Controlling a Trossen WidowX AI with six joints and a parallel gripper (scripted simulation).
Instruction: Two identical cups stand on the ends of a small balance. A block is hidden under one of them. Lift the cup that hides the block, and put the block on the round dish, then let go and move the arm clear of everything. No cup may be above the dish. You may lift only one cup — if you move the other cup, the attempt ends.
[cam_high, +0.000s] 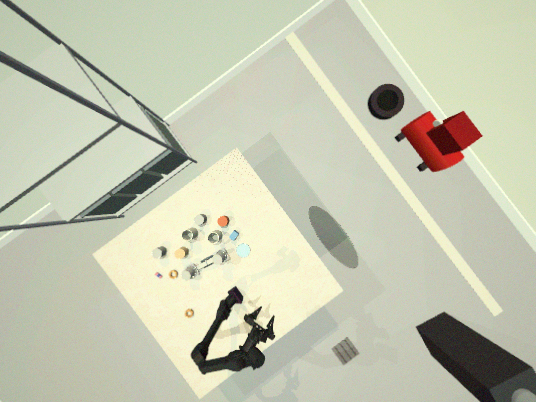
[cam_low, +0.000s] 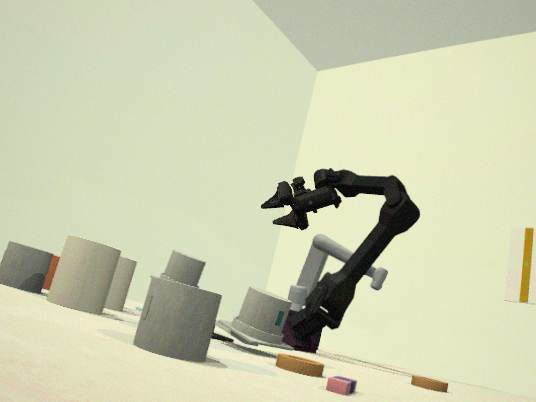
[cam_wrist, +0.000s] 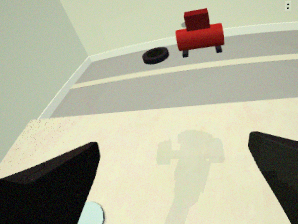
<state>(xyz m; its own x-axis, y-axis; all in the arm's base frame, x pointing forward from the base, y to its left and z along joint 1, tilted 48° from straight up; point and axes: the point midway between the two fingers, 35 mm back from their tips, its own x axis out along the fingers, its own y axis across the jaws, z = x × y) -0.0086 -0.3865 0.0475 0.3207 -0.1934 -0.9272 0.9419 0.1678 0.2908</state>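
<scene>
Right now my gripper tip is 340 mm short of the pale block, 440 mm to the right of it and 300 mm above it. Also, from my gripper tip: light blue round dish: 290 mm ahead, 50 mm to the left, 340 mm below; then balance beam: 340 mm ahead, 310 mm to the left, 310 mm below; then balance: 350 mm ahead, 310 mm to the left, 320 mm below.
</scene>
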